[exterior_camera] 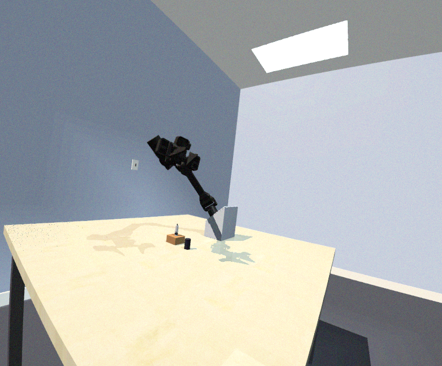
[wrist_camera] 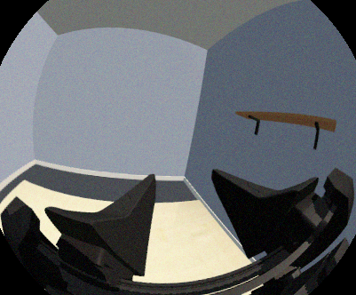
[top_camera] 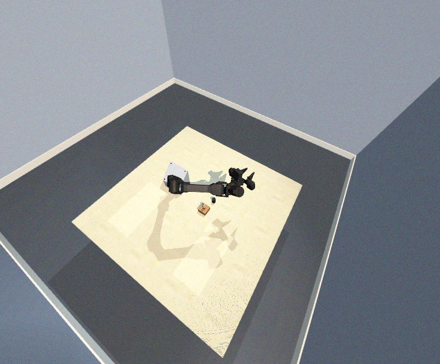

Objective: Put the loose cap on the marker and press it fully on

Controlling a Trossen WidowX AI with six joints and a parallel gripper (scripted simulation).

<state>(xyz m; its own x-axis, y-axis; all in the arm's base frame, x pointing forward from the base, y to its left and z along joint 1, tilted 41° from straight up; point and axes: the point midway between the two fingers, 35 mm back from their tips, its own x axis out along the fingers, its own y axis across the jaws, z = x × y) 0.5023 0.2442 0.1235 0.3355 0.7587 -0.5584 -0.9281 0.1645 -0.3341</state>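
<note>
The dark marker cap is 19 cm behind my gripper tip, 10 cm to the right of it and 39 cm below it.
</note>
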